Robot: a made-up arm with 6 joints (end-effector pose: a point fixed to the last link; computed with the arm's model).
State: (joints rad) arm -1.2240 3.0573 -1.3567 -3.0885 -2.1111 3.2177
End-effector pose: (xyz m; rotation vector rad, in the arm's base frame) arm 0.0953 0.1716 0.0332 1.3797 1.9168 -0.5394
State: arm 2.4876 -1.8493 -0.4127 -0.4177 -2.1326 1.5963
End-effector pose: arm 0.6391 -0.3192 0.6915 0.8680 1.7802 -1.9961
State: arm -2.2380 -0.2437 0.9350 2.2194 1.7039 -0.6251
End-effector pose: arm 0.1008 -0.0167 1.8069 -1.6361 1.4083 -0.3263
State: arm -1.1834 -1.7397 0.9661 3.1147 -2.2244 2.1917
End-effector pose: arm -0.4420 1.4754 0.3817 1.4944 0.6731 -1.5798
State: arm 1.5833 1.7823 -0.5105 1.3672 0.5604 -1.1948
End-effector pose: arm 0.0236 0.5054 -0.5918 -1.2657 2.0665 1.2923
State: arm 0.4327 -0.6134 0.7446 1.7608 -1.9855 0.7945
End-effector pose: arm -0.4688 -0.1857 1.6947 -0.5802 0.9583 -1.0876
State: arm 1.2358 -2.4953 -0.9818 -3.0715 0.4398 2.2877
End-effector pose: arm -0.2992 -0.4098 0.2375 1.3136 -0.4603 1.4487
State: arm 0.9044 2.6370 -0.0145 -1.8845 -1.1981 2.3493
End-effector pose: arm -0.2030 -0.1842 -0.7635 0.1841 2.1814 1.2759
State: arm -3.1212 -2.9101 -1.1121 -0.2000 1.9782 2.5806
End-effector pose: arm 0.3350 0.1521 0.0714 0.5149 0.6771 0.0389
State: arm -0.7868 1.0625 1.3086 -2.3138 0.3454 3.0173
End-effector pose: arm 1.1326 -0.9938 0.7348 -0.6126 0.3421 -1.0004
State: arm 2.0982 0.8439 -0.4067 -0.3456 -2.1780 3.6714
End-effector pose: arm -0.3049 0.8005 0.1250 -0.7408 0.1805 -1.3769
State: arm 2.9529 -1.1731 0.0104 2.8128 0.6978 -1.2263
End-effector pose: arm 0.5576 -0.2493 1.2612 0.4954 -2.1159 1.7437
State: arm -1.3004 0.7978 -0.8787 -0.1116 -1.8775 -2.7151
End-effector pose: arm 0.0039 -0.5654 0.1400 0.0480 -0.6412 1.5877
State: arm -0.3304 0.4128 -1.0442 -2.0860 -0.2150 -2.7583
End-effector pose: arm 0.3181 -0.0319 0.3184 -0.8701 1.1013 0.7894
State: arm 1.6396 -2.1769 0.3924 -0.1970 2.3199 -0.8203
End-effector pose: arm 0.2359 -1.3090 0.1376 -0.6199 1.2335 0.7991
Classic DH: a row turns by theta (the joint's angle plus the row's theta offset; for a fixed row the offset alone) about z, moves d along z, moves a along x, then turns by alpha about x. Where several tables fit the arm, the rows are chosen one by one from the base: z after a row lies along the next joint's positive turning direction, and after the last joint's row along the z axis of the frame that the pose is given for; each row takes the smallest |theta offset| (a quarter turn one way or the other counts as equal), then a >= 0, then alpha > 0; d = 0 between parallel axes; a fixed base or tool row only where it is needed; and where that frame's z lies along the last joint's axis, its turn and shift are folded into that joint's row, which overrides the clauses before.
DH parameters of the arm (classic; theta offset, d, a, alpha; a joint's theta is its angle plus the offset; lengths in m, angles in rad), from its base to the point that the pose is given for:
joint 1: 0 0.2314 0 -1.5708
joint 2: -1.5708 0 0.8916 3.1416
joint 3: 0 0 0 -1.5708
joint 4: 0 -0.7197 0 1.5708
joint 5: 0 0.1482 0 -1.5708
joint 6: 1.5708 0 0 1.5708
tool (fixed): -1.5708 0 0 0

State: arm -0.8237 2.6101 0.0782 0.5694 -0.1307 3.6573
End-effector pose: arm -0.1544 -0.0170 -1.0148 -1.0520 -1.0454 2.3246
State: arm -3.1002 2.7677 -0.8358 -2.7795 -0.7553 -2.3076
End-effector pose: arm 0.3007 -0.1263 -0.2309 1.9802 -0.0446 -0.3867
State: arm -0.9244 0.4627 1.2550 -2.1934 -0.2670 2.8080
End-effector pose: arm 0.6647 -0.7375 1.4571 -1.0625 -0.6120 -0.9006
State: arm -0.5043 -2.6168 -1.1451 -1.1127 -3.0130 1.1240
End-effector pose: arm -0.2446 0.0602 0.1628 -1.2448 1.0220 1.3547
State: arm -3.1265 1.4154 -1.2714 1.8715 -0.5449 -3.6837
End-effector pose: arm -0.2958 -0.0484 -0.0739 -1.1391 0.1605 0.8383
